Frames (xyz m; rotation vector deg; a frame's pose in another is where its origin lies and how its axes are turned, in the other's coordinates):
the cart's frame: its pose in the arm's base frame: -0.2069 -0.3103 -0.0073 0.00 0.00 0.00
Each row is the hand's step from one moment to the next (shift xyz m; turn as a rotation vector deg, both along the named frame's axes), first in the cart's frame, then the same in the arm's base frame.
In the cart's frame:
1: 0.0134 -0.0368 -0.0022 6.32 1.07 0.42
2: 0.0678 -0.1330 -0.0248 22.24 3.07 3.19
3: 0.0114 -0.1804 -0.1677 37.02 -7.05 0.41
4: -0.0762 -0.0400 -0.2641 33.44 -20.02 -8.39
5: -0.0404 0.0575 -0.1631 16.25 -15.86 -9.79
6: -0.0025 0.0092 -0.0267 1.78 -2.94 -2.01
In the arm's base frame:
1: 0.0134 -0.0368 -0.0022 6.32 1.07 0.42
2: 0.0678 -0.1330 -0.0248 22.24 3.07 3.19
3: 0.0114 -0.1804 -0.1677 37.02 -7.05 0.41
4: -0.0762 -0.0400 -0.2641 33.44 -20.02 -8.39
5: -0.0404 0.0575 -0.1631 16.25 -15.86 -9.79
6: -0.0025 0.0092 -0.0267 1.78 -2.94 -2.01

